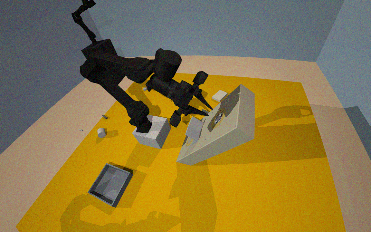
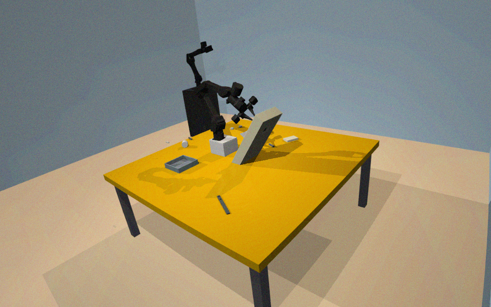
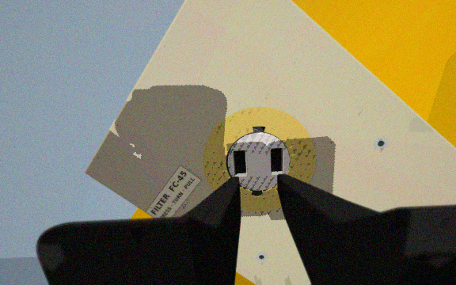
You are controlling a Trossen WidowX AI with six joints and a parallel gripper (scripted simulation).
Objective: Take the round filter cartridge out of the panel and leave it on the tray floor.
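My gripper tip is now 40 mm short of the round grey filter cartridge, 30 mm above it and 10 mm to the left of it. From my gripper tip the other things lie so: tray (430 mm behind, 260 mm below, 230 mm to the right); flat white pad (400 mm to the left, 260 mm below, 30 mm ahead); beige service panel (110 mm below, 10 mm behind).
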